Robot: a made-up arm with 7 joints. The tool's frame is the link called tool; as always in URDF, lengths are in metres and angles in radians. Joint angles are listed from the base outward.
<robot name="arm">
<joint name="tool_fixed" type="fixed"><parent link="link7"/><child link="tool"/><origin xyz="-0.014 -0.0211 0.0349" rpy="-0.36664 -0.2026 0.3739"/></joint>
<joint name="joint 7" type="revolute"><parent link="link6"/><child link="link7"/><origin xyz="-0.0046 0.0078 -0.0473" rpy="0 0 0"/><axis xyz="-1 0 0"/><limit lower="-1.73" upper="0.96"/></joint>
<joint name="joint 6" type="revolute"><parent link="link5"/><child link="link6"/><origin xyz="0.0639 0.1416 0.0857" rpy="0 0 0"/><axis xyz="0 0 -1"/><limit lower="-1.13" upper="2.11"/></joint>
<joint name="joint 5" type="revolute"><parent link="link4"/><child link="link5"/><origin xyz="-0.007 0.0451 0.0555" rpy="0 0 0"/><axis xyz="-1 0 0"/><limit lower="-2.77" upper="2.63"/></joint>
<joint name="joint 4" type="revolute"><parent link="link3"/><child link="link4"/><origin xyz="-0.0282 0.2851 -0.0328" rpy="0 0 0"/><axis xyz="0.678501 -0.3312 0.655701"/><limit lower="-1.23" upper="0.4"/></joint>
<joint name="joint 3" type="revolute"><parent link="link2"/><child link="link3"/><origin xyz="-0.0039 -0.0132 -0.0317" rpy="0 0 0"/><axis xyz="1 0 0"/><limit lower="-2.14" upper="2.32"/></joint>
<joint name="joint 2" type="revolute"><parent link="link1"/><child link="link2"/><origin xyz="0.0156 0.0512 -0.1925" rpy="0 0 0"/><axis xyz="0.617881 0.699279 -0.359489"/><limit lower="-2.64" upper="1.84"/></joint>
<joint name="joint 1" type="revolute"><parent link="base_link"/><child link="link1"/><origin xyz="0.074 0.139 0.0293" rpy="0 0 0"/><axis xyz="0 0 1"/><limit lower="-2.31" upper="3.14"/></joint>
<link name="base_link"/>
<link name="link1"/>
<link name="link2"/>
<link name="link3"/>
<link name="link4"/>
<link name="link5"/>
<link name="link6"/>
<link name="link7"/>
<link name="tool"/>
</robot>
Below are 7 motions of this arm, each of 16 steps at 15 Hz.
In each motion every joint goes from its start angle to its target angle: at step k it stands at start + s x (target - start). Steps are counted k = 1, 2, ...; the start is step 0. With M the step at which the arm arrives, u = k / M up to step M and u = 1 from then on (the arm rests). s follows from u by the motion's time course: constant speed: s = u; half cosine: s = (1 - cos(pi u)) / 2; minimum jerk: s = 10 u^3 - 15 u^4 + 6 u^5.
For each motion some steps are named. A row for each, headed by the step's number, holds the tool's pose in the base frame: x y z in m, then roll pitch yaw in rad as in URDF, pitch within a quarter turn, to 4 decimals.
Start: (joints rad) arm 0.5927 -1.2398 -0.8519 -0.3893 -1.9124 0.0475 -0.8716
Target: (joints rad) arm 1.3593 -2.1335 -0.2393 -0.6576 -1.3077 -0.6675 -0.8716
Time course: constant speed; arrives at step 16
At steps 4, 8, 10, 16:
4: 0.0620 0.3778 -0.4175 -0.6267 -0.9587 2.6196
8: 0.0068 0.3826 -0.4234 -0.8116 -0.6503 3.0520
10: -0.0207 0.3778 -0.4278 -0.8548 -0.4896 -3.0688
16: -0.0904 0.3399 -0.4465 -0.9124 -0.0059 -2.6759

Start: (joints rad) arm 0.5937 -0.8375 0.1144 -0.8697 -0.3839 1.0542 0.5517
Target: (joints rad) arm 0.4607 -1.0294 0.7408 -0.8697 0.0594 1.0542 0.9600
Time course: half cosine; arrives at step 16
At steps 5, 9, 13, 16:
5: -0.1568 0.5837 -0.2767 -0.9179 -0.6059 -0.4051
9: -0.1793 0.5782 -0.2359 -1.1349 -0.5027 -0.3681
13: -0.1966 0.5665 -0.2038 -1.3166 -0.4235 -0.3404
16: -0.2008 0.5624 -0.1956 -1.3645 -0.4040 -0.3335

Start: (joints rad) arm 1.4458 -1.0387 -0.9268 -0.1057 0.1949 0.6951 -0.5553
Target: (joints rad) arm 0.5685 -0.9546 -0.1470 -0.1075 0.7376 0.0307 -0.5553
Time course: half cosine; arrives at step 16
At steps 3, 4, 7, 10, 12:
3: -0.0185 0.4141 -0.5803 -2.3196 -0.6892 2.6686
4: -0.0220 0.4109 -0.5805 -2.2592 -0.6752 2.5649
7: -0.0397 0.4081 -0.5714 -2.0287 -0.5917 2.1655
10: -0.0574 0.4260 -0.5432 -1.8078 -0.4588 1.7734
12: -0.0617 0.4446 -0.5197 -1.6998 -0.3722 1.5796

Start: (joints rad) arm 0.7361 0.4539 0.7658 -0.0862 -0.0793 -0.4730 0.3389
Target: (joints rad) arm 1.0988 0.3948 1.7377 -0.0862 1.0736 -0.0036 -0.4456
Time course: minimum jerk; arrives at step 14
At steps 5, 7, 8, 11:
5: 0.1146 0.3535 0.2415 0.5619 -0.3364 0.9757
7: 0.1415 0.3045 0.2472 0.7135 -0.2481 0.9730
8: 0.1571 0.2794 0.2432 0.7845 -0.2025 0.9688
11: 0.1947 0.2267 0.2164 0.9267 -0.1040 0.9501

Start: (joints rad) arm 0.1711 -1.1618 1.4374 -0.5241 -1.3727 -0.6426 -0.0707
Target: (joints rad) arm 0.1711 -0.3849 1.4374 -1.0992 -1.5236 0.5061 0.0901
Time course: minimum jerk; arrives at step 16
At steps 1, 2, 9, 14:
1: -0.1256 0.2471 0.0850 1.8923 -1.1796 -0.0199
2: -0.1234 0.2470 0.0871 1.8683 -1.1574 -0.0085
9: -0.0098 0.2255 0.1646 1.4397 -0.0874 -0.0137
14: 0.0803 0.1959 0.1863 1.3317 0.6227 -0.0711

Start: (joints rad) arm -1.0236 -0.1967 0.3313 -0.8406 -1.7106 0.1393 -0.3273
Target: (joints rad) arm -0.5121 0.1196 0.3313 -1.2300 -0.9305 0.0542 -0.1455
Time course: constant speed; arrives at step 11
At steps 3, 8, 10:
3: 0.3750 0.3031 0.0056 0.9813 -0.1248 -1.6422
8: 0.4043 0.3405 -0.0012 0.4168 -0.0496 -1.3632
10: 0.4114 0.3597 -0.0145 0.1957 0.0168 -1.2479

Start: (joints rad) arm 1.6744 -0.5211 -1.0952 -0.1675 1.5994 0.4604 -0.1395
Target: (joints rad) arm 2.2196 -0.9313 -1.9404 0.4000 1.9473 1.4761 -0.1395
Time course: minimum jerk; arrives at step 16
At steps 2, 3, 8, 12, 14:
2: 0.0794 0.3214 -0.5559 2.8252 -0.1703 2.0006
3: 0.0887 0.3281 -0.5513 2.7743 -0.1585 2.0588
8: 0.1691 0.4403 -0.4334 2.1948 0.2451 2.6731
12: 0.1592 0.5175 -0.2691 1.7915 0.7702 2.8514
14: 0.1491 0.5259 -0.2294 1.6813 0.8838 2.8264

